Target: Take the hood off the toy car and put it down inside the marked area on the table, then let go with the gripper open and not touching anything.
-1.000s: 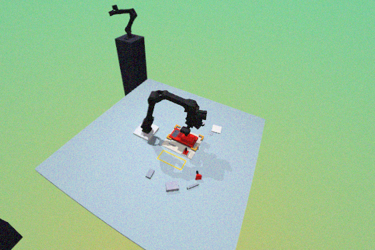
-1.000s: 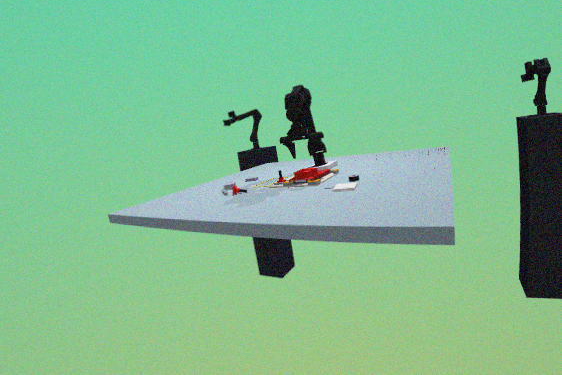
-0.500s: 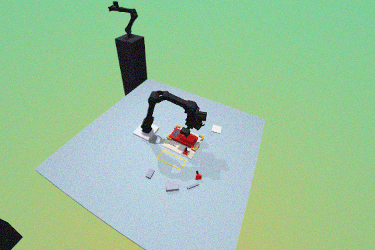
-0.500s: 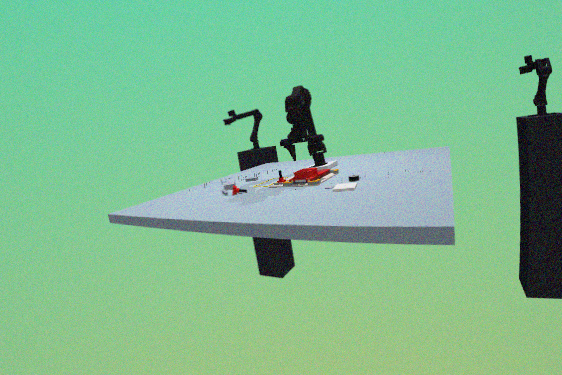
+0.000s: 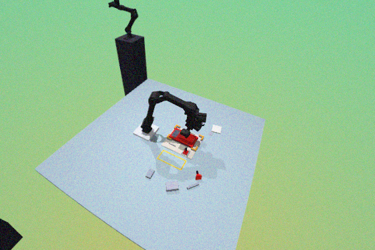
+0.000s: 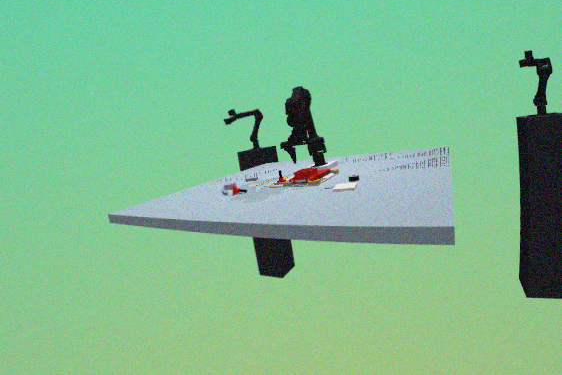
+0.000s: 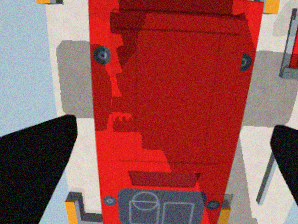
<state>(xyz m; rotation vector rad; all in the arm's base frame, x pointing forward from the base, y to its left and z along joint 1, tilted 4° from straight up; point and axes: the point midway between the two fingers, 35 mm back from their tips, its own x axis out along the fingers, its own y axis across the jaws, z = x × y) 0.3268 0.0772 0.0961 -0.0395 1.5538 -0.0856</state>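
The red hood lies 4 cm below my gripper tip. Round my gripper tip: white plate 16 cm ahead, 22 cm to the left, 8 cm below.
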